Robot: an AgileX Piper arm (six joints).
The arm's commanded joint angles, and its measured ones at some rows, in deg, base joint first. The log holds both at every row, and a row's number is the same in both.
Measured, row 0:
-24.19 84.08 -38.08 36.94 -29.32 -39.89
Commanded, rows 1 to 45:
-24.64 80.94 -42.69 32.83 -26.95 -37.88
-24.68 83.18 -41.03 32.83 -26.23 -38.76
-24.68 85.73 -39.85 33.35 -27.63 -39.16
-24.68 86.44 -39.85 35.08 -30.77 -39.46
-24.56 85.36 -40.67 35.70 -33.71 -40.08
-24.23 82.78 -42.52 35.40 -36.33 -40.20
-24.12 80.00 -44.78 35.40 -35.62 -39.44
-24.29 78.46 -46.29 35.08 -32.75 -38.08
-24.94 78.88 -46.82 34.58 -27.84 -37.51
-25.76 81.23 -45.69 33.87 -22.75 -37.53
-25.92 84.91 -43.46 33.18 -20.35 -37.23
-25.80 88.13 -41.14 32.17 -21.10 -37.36
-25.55 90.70 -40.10 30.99 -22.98 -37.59
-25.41 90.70 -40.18 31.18 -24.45 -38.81
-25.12 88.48 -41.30 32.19 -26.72 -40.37
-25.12 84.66 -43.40 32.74 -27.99 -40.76
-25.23 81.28 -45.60 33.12 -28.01 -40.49
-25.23 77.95 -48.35 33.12 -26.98 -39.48
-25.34 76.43 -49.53 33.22 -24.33 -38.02
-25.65 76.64 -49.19 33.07 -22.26 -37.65
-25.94 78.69 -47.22 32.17 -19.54 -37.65
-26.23 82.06 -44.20 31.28 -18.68 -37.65
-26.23 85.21 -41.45 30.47 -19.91 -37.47
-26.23 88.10 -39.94 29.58 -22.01 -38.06
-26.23 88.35 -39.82 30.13 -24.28 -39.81
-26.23 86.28 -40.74 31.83 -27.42 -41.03
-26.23 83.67 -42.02 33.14 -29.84 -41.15
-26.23 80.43 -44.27 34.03 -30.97 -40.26
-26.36 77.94 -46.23 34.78 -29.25 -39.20
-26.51 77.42 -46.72 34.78 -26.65 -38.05
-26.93 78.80 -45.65 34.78 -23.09 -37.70
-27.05 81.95 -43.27 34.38 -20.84 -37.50
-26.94 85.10 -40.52 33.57 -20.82 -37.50
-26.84 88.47 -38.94 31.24 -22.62 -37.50
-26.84 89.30 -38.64 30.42 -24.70 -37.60
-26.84 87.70 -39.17 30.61 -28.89 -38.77
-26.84 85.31 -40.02 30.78 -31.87 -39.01
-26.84 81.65 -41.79 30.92 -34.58 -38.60
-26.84 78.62 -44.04 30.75 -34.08 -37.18
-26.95 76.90 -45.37 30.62 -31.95 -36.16
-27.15 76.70 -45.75 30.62 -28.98 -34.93
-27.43 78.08 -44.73 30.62 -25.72 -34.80
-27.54 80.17 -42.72 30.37 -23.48 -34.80
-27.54 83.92 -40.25 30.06 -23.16 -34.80
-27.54 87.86 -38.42 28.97 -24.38 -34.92
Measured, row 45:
-26.94 78.57 -44.42 30.68 -27.21 -35.48
